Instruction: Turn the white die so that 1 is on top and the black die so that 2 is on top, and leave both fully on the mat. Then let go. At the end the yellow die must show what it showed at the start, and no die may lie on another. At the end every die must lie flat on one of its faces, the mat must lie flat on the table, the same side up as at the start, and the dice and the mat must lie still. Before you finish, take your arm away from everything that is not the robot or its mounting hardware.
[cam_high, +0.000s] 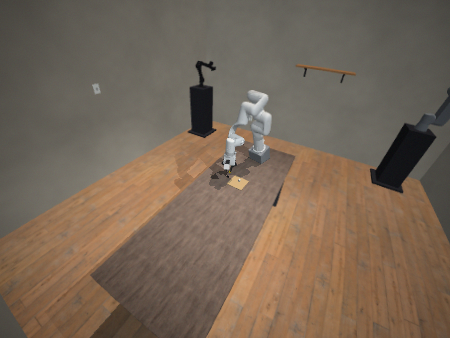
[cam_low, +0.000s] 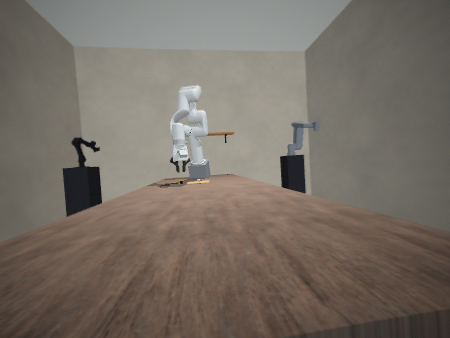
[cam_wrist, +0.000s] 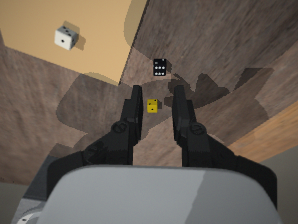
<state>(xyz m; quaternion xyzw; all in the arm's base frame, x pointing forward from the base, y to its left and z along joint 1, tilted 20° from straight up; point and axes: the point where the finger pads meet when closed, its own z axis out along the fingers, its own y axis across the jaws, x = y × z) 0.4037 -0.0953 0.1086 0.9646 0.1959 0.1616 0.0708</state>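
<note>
Right now my hand is 10 mm past the black die and 90 mm above it. Also, from my hand: tan mat (10 mm ahead, 110 mm to the left, 90 mm below); then small yellow die (70 mm behind, 20 mm to the right, 90 mm below); then white die (10 mm behind, 110 mm to the left, 80 mm below).
</note>
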